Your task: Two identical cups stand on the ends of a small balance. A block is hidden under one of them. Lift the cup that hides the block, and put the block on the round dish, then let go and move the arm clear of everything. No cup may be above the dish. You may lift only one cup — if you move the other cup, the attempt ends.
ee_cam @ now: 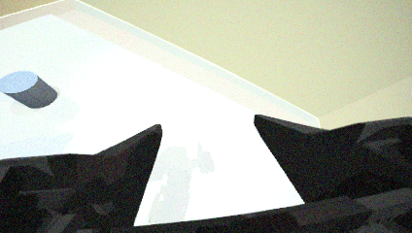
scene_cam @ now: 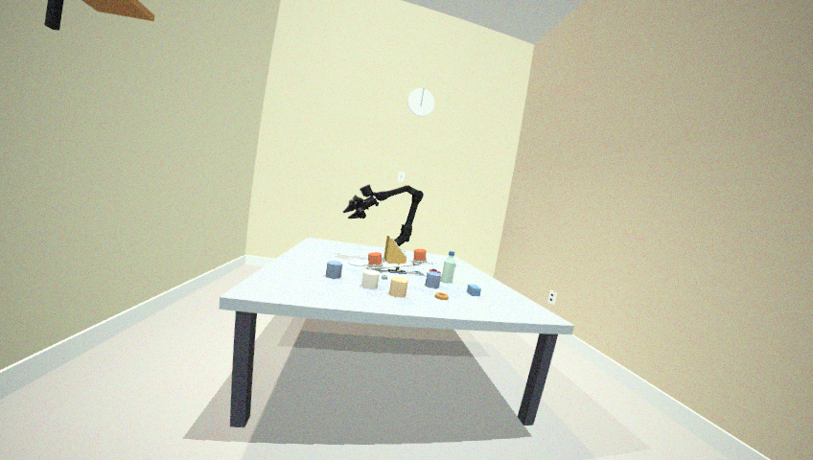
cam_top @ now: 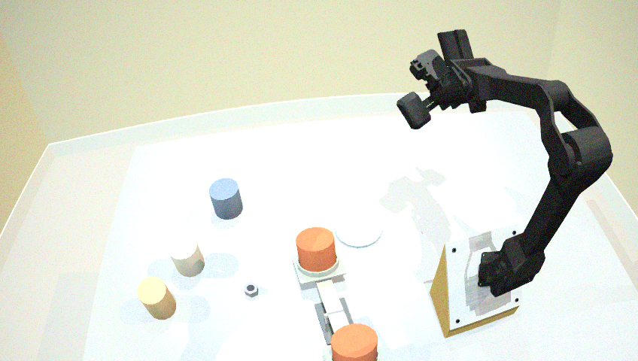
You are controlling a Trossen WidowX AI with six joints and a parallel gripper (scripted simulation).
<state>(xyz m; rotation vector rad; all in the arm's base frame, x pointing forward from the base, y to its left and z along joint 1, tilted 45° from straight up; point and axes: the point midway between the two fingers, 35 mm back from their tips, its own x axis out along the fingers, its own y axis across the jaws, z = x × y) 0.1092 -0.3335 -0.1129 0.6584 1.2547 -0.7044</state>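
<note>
Right now my gripper tip is 23 cm short of the small green block, 22 cm to the right of it and 22 cm above it. Round my gripper tip: small grey nut 36 cm ahead, 27 cm to the left, 25 cm below; then round dish 25 cm below, 14 cm ahead, 12 cm to the left; then small balance 35 cm to the left, 22 cm below, 20 cm ahead.
</note>
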